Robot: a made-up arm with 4 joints. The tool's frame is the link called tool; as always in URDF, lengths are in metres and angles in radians.
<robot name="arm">
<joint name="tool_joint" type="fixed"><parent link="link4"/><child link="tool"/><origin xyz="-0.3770 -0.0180 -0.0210" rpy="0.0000 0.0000 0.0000"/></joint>
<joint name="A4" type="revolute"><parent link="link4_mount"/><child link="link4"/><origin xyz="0.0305 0.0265 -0.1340" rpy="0.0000 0.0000 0.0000"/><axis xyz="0 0 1"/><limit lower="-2.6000" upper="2.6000" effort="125" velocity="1"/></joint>
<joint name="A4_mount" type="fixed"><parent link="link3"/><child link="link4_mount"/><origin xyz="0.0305 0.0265 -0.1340" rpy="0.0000 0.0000 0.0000"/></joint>
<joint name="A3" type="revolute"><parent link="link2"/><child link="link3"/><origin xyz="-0.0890 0.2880 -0.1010" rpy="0.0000 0.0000 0.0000"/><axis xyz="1 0 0"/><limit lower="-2.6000" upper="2.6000" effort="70" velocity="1.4"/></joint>
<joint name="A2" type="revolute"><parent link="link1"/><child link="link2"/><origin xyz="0.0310 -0.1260 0.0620" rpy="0.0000 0.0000 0.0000"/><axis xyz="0 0 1"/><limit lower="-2.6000" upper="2.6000" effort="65" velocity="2.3"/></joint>
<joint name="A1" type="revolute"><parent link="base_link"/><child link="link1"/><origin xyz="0.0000 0.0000 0.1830" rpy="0.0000 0.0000 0.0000"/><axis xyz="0 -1 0"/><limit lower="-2.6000" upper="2.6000" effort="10" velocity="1.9"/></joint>
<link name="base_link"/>
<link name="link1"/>
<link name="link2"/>
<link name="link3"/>
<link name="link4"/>
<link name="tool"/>
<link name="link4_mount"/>
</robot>
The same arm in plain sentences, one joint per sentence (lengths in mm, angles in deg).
The arm has four revolute joints in a row. What follows holds with every joint at zero, and every direction is one of the base frame's. The first joint lies 183 mm along +z from the base frame's origin and rotates about -y, from -148.97 to 148.97 deg. The second joint lies 31 mm along +x and 126 mm along -y and 62 mm along +z from the first joint and rotates about +z, from -148.97 to 148.97 deg. The third joint lies 89 mm along -x and 288 mm along +y and 101 mm along -z from the second joint and rotates about +x, from -148.97 to 148.97 deg. The fourth joint lies 61 mm along +x and 53 mm along +y and 268 mm along -z from the third joint and rotates about +z, from -148.97 to 148.97 deg. The tool frame, which is the frame that the pose is given for, lies 377 mm along -x and 18 mm along -y and 21 mm along -z from the fourth joint; its axes are parallel to the base frame's.
